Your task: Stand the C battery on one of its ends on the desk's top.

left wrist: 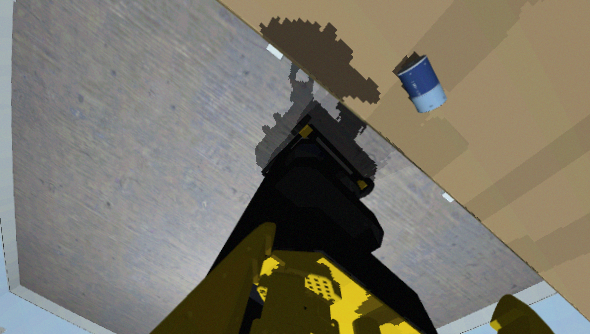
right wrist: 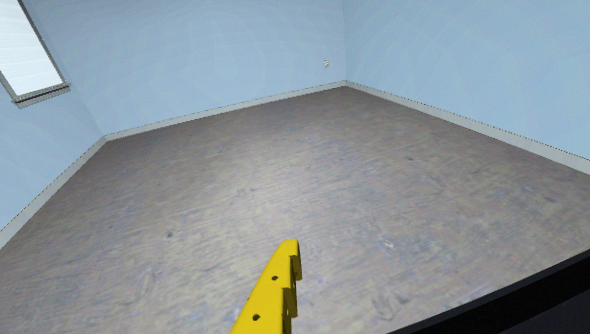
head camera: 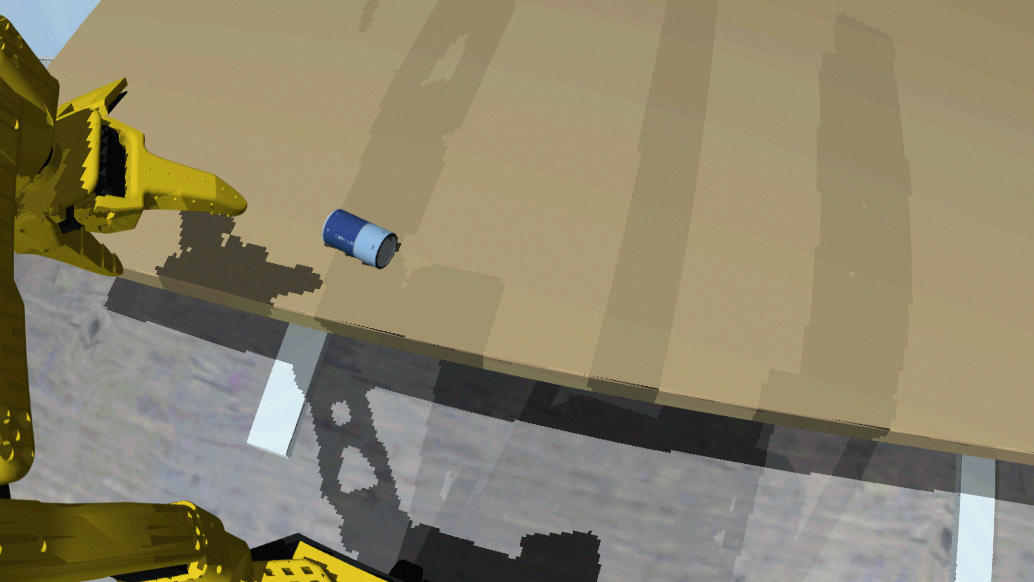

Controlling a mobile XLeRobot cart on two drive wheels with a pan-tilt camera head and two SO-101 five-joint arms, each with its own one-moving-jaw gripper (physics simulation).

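Pixels of known places: left end effector, tool point: [left wrist: 274, 234] [head camera: 119, 266]; right end effector, tool point: [right wrist: 299, 253]; left arm's base, origin of the base link: [left wrist: 287, 277].
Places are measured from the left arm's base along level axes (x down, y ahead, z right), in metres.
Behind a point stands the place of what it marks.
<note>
The C battery [head camera: 360, 238] {x 0.030, y 0.264, z -0.062 m} [left wrist: 424, 85] {x 0.029, y 0.266, z -0.073 m} lies on its side on the desk's top [head camera: 549, 180] {x 0.055, y 0.367, z 0.033 m} [left wrist: 550, 75] {x 0.055, y 0.374, z 0.020 m}, near the front edge. It is dark blue and light blue, and its dark end faces lower right in the head view. My left gripper [head camera: 180, 238] [left wrist: 389, 263] is open, its jaws wide apart and empty. It hangs above the desk's edge, to the left of the battery in the head view and apart from it. My right gripper shows one notched yellow jaw [right wrist: 272, 295] {x -0.095, y -0.231, z 0.282 m} over the floor, so it is fully open. The battery does not show in the right wrist view.
The desk's front edge [head camera: 593, 383] {x 0.064, y 0.234, z 0.111 m} slants down to the right in the head view. Pale desk legs [head camera: 278, 404] [head camera: 976, 506] stand below it. Yellow arm parts [head camera: 94, 538] {x -0.192, y 0.027, z 0.014 m} are at the lower left. Shadows of the arm fall on the desk. Blue walls [right wrist: 200, 50] {x -0.107, y -3.684, z 0.815 m} bound the floor.
</note>
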